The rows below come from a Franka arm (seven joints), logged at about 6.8 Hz.
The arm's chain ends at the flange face. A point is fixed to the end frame.
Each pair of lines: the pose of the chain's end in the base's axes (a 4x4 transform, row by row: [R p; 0 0 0 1], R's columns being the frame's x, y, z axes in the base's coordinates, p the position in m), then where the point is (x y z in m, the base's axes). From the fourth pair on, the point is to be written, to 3 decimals.
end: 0.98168, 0.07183, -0.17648, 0.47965; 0.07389, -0.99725, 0.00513, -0.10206; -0.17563, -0.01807, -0.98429, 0.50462; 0, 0, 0, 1
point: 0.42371 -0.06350 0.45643
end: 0.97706, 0.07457, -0.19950, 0.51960; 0.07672, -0.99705, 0.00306, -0.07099; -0.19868, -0.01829, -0.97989, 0.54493; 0, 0, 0, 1
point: 0.46243 -0.03268 0.49801
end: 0.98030, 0.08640, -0.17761, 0.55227; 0.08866, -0.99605, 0.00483, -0.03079; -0.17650, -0.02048, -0.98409, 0.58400; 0, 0, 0, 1
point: 0.49572 0.00706 0.53596
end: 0.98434, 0.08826, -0.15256, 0.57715; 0.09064, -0.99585, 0.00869, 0.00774; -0.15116, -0.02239, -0.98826, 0.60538; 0, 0, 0, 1
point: 0.522 0.046 0.556
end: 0.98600, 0.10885, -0.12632, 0.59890; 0.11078, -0.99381, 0.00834, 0.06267; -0.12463, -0.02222, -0.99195, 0.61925; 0, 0, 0, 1
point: 0.544 0.100 0.569
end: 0.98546, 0.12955, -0.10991, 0.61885; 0.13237, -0.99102, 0.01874, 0.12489; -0.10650, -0.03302, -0.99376, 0.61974; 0, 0, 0, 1
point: 0.564 0.161 0.569
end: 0.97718, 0.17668, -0.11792, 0.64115; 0.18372, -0.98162, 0.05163, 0.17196; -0.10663, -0.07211, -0.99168, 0.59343; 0, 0, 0, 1
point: 0.584 0.208 0.544
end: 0.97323, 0.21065, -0.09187, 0.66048; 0.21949, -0.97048, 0.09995, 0.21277; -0.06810, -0.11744, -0.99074, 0.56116; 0, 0, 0, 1
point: 0.604 0.249 0.512
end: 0.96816, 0.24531, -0.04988, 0.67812; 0.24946, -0.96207, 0.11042, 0.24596; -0.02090, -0.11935, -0.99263, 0.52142; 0, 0, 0, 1
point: 0.623 0.281 0.470
